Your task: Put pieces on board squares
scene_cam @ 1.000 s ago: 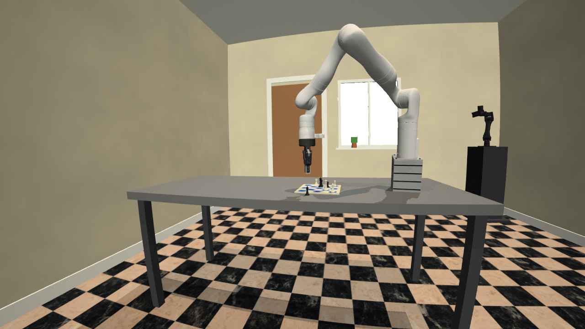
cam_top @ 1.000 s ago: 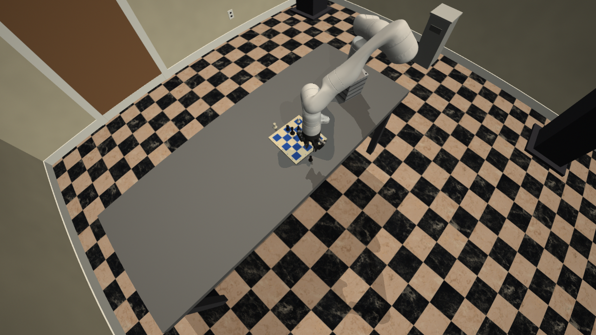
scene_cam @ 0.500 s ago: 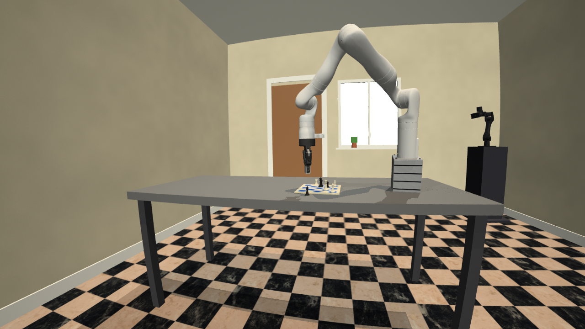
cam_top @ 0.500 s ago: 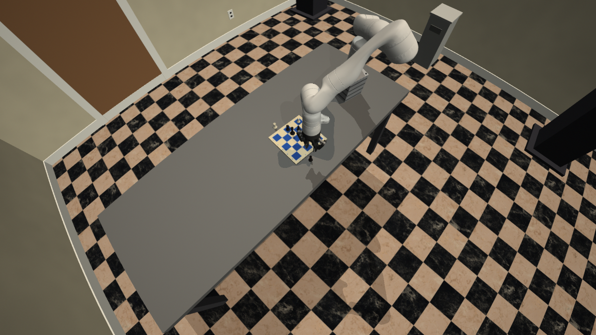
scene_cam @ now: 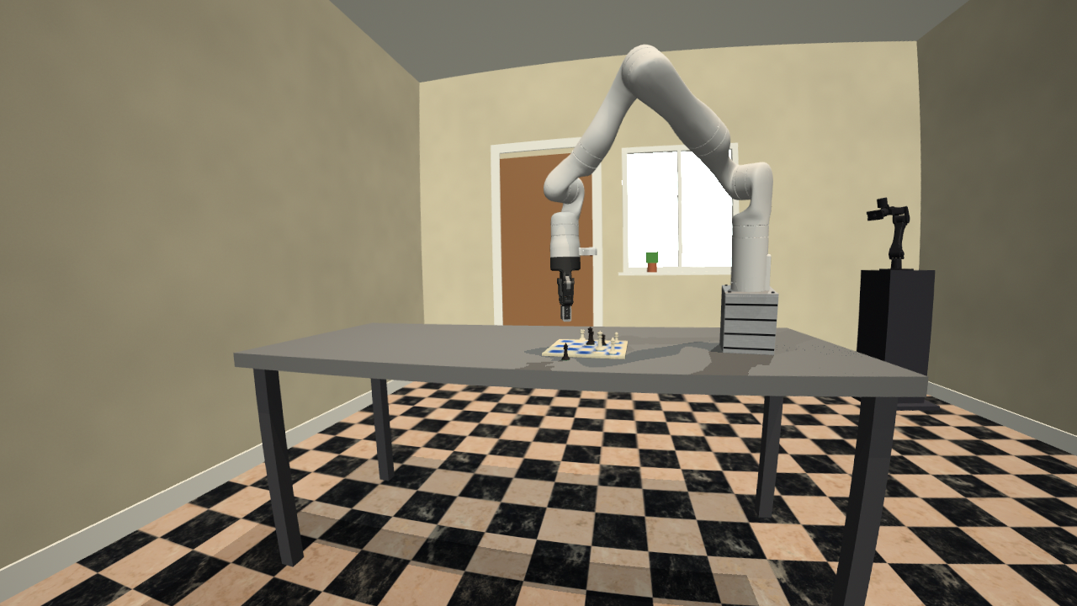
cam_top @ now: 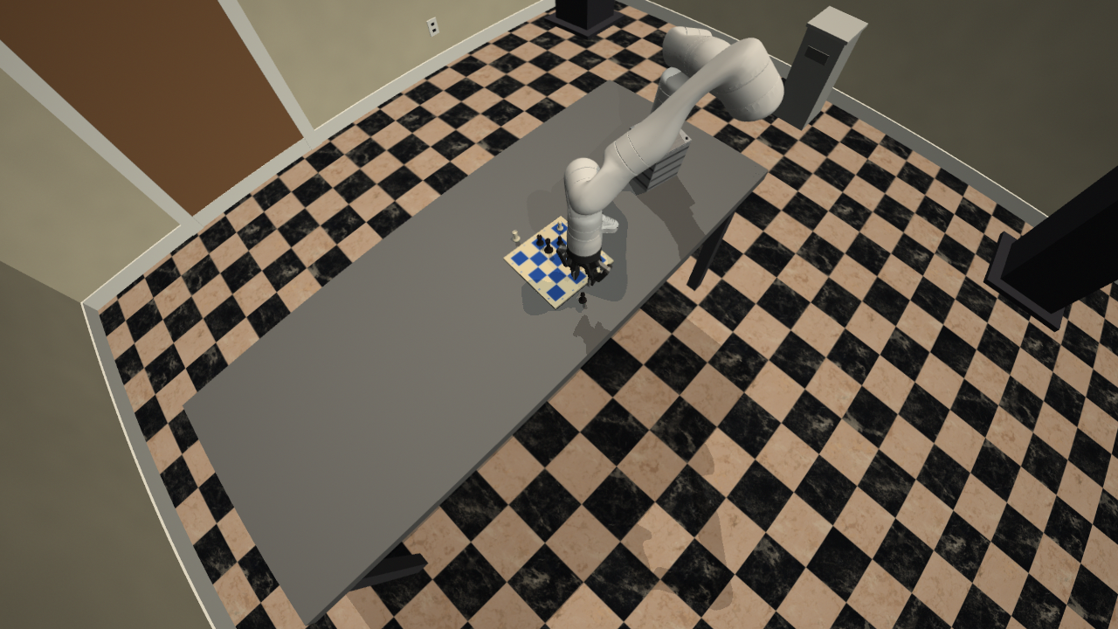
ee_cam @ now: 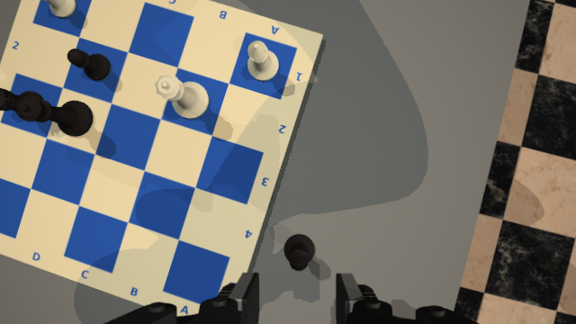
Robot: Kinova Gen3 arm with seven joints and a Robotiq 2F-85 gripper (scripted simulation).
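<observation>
The black bishop lies 100 mm below my hand. Also, from my hand: tall black piece (180 mm to the right, 90 mm below, 50 mm behind); then chessboard (140 mm to the right, 120 mm below, 50 mm behind); then tall white piece (100 mm to the right, 90 mm below, 80 mm behind).
</observation>
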